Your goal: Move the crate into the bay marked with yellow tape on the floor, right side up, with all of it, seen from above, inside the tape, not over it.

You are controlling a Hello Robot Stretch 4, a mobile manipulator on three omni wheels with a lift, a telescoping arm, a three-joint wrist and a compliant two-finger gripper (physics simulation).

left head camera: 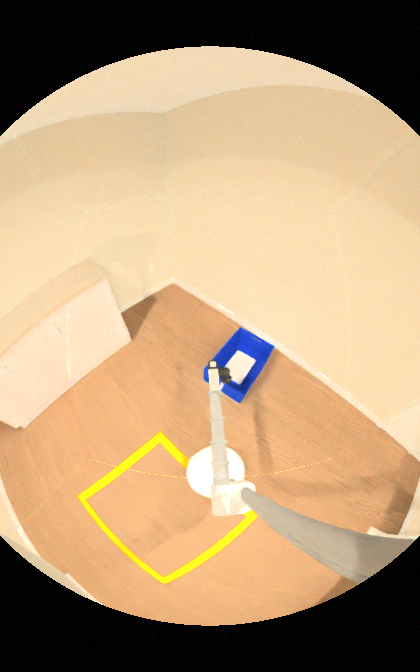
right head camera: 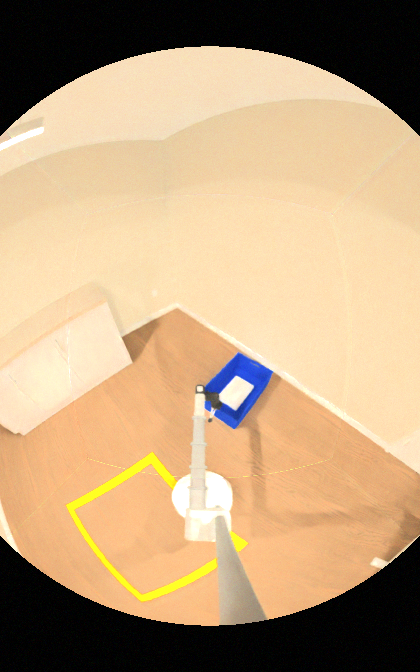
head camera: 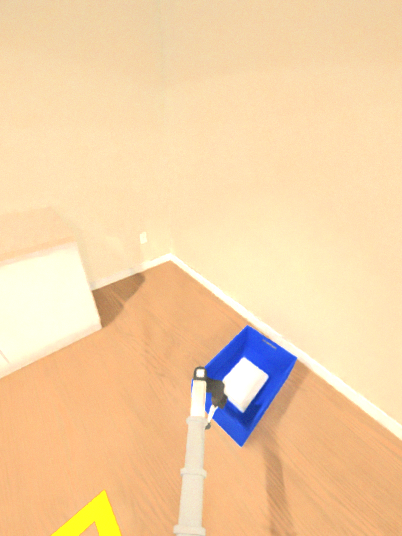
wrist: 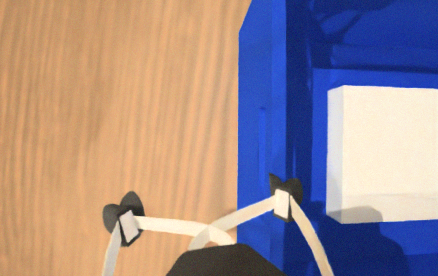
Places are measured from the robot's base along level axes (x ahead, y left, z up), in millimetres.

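Pixels of known places: gripper, fingertip midpoint: (right head camera: 213, 414) (head camera: 213, 417) (wrist: 199, 199).
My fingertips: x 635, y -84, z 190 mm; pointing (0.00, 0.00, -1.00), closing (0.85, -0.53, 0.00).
Behind a point stands the place of what it marks.
The blue crate (head camera: 235, 424) {y -205, x 621, z 160 mm} (left head camera: 258, 361) (right head camera: 259, 381) {y -552, x 1057, z -10 mm} (wrist: 262, 75) {y -33, x 761, z 155 mm} stands upright on the floor beside the wall, outside the taped bay. A white block (head camera: 246, 384) {y -309, x 908, z 43 mm} (left head camera: 241, 366) (right head camera: 236, 392) {y -297, x 914, z 43 mm} (wrist: 390, 145) {y -239, x 890, z 43 mm} lies inside it. The yellow tape (head camera: 87, 515) {y 477, x 260, z -28 mm} (left head camera: 120, 466) (right head camera: 110, 481) {y 777, x 0, z -27 mm} marks a bay on the floor, nearer the robot and to the left. My gripper (wrist: 199, 199) {y -84, x 635, z 190 mm} is open, with nothing between its fingers gripped. In the wrist view its left fingertip shows over the floor and its right one over the crate's left side wall. Fingertip height is unclear.
A white cabinet (head camera: 45, 305) {y 1023, x 1091, z 455 mm} (left head camera: 65, 350) (right head camera: 65, 370) {y 1297, x 826, z 423 mm} stands at the left by the back wall. The right wall (head camera: 280, 200) {y -425, x 1529, z 1077 mm} runs close behind the crate. My round white base (left head camera: 196, 470) (right head camera: 181, 496) {y 132, x -1, z 187 mm} covers part of the tape's right side in the left and right head camera views.
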